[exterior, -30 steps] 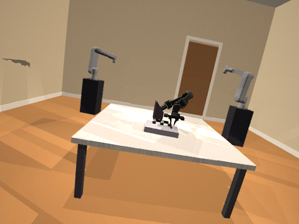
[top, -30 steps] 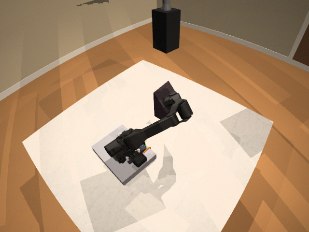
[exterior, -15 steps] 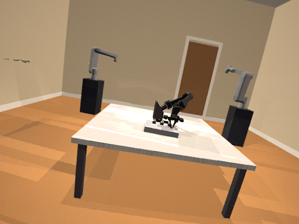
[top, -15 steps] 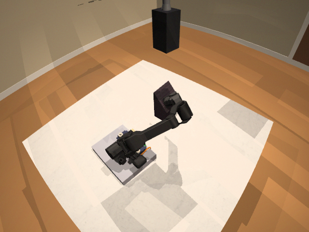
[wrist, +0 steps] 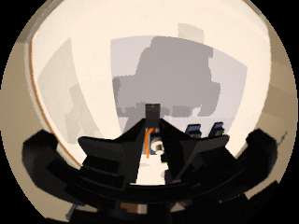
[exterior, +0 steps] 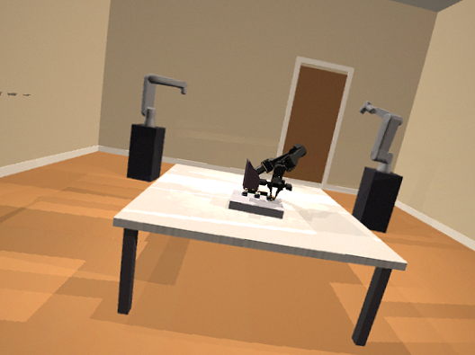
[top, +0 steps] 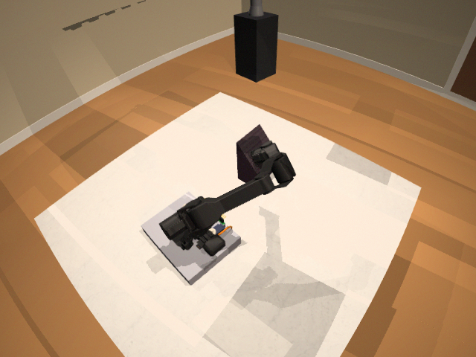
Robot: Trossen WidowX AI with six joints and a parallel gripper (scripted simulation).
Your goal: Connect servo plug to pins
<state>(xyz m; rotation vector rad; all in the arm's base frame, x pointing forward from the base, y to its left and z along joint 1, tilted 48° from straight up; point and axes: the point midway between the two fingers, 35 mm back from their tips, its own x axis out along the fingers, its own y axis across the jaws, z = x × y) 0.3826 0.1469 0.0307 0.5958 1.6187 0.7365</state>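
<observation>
Right now the grey printed holder is 9 cm to the right of my gripper tip, 5 cm below it and 5 cm ahead of it.
</observation>
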